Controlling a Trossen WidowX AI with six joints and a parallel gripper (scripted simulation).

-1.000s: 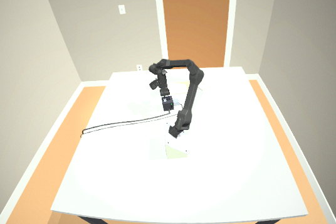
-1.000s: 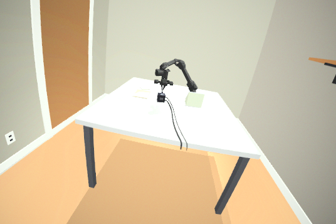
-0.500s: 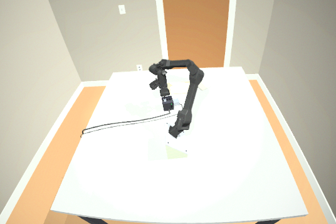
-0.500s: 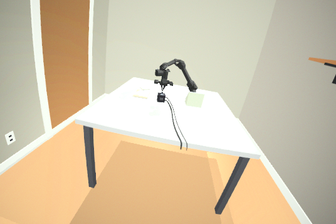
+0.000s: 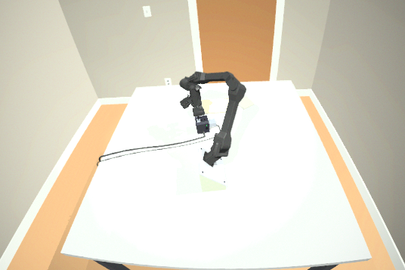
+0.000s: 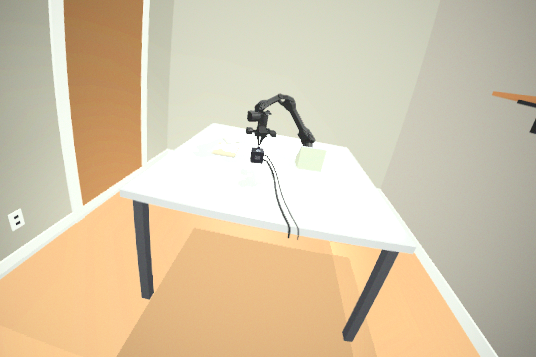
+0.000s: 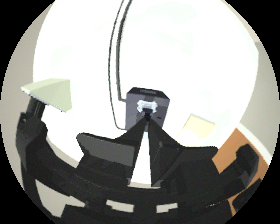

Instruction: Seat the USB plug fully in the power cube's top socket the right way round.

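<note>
My gripper tip is now 2 cm above the dark USB plug.
</note>
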